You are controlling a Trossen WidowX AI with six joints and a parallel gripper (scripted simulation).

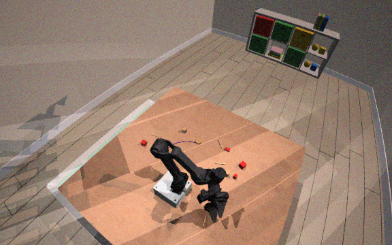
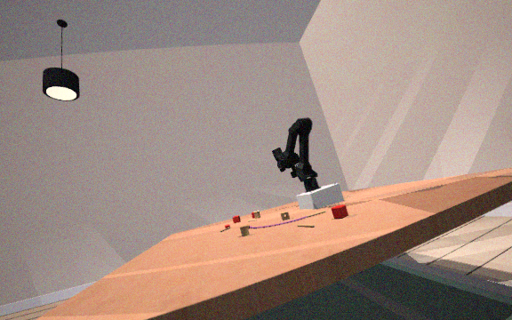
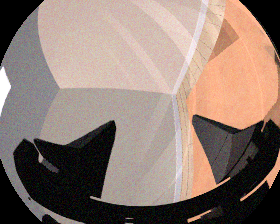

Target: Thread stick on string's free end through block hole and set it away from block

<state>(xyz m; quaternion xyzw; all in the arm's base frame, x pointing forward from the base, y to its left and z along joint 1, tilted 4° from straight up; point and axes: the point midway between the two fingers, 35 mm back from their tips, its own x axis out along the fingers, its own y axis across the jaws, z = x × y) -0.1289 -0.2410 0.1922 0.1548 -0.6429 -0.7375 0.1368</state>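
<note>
My gripper tip is now 41 cm short of the wooden block, 36 cm to the right of it and 26 cm above it. From my gripper tip the other things lie so: round button (57 cm ahead, 28 cm to the left, 27 cm below); then red cube (64 cm to the left, 39 cm ahead, 26 cm below).
</note>
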